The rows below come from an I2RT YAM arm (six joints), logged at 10 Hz.
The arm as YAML. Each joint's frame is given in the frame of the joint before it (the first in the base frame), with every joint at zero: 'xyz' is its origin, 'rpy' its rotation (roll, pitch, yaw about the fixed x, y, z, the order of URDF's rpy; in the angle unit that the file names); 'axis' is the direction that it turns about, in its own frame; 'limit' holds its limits. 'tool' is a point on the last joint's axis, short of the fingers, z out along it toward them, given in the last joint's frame.
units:
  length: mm
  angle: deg
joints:
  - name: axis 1
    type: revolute
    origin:
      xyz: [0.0, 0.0, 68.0]
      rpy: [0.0, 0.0, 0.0]
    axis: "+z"
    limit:
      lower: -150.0
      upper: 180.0
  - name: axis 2
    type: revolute
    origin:
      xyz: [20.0, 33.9, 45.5]
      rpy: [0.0, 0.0, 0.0]
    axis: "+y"
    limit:
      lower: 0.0
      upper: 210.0
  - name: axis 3
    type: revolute
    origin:
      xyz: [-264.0, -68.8, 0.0]
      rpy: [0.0, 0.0, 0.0]
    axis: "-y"
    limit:
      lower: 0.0
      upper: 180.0
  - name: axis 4
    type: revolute
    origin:
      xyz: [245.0, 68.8, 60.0]
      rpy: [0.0, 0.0, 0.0]
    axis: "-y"
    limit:
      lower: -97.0
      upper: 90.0
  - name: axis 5
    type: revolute
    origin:
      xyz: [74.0, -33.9, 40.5]
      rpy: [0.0, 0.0, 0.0]
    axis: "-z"
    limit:
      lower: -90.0
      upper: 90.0
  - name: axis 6
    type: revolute
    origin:
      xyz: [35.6, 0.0, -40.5]
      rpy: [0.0, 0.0, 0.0]
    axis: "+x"
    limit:
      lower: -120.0
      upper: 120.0
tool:
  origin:
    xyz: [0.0, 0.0, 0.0]
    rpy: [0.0, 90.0, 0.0]
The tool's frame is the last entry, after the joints.
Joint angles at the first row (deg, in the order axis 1, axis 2, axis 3, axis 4, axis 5, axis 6):
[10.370, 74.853, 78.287, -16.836, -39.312, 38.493]
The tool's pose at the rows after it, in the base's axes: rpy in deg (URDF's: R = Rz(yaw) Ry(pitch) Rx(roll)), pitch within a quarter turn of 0, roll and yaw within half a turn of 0; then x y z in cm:
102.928 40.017 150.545 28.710 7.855 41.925
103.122 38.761 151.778 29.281 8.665 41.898
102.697 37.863 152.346 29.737 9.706 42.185
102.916 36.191 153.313 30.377 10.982 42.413
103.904 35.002 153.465 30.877 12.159 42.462
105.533 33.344 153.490 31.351 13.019 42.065
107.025 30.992 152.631 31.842 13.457 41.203
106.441 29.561 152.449 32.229 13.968 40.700
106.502 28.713 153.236 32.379 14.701 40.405
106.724 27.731 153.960 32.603 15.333 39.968
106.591 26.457 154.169 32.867 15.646 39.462
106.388 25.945 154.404 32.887 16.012 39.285
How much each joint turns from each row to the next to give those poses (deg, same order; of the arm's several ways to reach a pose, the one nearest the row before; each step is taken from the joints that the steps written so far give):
[0.470, 1.261, 0.712, 0.915, -1.256, 2.201]
[1.299, 1.677, 1.378, -0.136, 0.023, 0.952]
[1.757, 1.610, 1.791, 0.230, 0.708, 1.349]
[2.010, 2.292, 2.582, -0.636, 0.917, 1.595]
[1.911, 1.914, 2.141, -1.034, 2.211, 0.994]
[1.318, 1.562, 1.144, -1.145, 2.075, 0.964]
[0.583, 1.034, -0.395, -0.153, 1.907, 1.723]
[0.575, 0.841, -0.535, 1.723, 0.030, 1.747]
[1.034, 0.816, 0.168, 0.457, 0.090, 0.771]
[0.808, 0.879, -0.005, 0.487, 0.000, 0.748]
[0.275, 0.624, -0.518, 1.012, -0.307, 1.167]
[0.522, 0.280, -0.189, 0.614, 0.035, 0.643]

